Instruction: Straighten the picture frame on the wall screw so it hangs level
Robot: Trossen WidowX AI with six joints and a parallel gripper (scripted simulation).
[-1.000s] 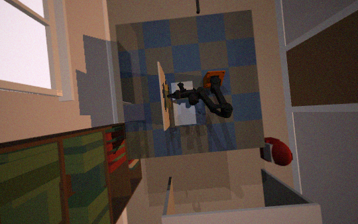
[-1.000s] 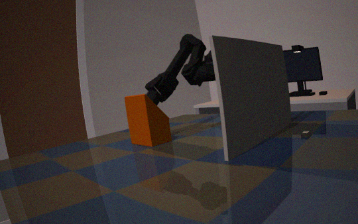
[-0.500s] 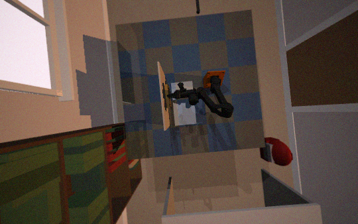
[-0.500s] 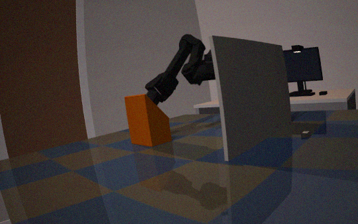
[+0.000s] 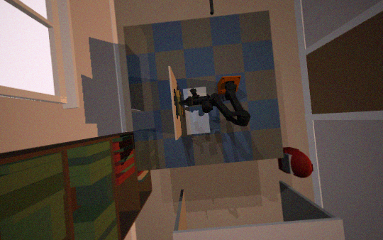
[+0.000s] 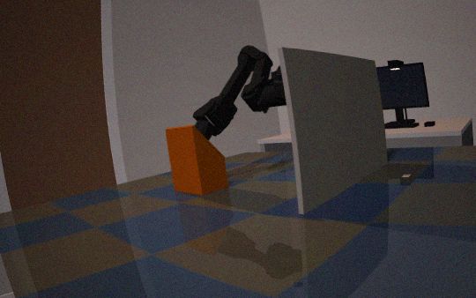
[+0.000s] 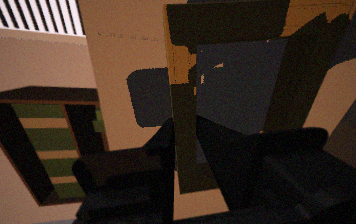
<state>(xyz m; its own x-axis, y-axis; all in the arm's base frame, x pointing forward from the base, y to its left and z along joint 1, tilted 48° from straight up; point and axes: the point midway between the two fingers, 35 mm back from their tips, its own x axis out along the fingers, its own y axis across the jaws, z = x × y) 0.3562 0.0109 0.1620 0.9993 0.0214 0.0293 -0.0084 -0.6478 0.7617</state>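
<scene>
Right now my gripper tip is 50 mm above the picture frame and 10 mm short of it. Round my gripper tip: wall panel: 70 mm below, 20 mm ahead, 10 mm to the left.
</scene>
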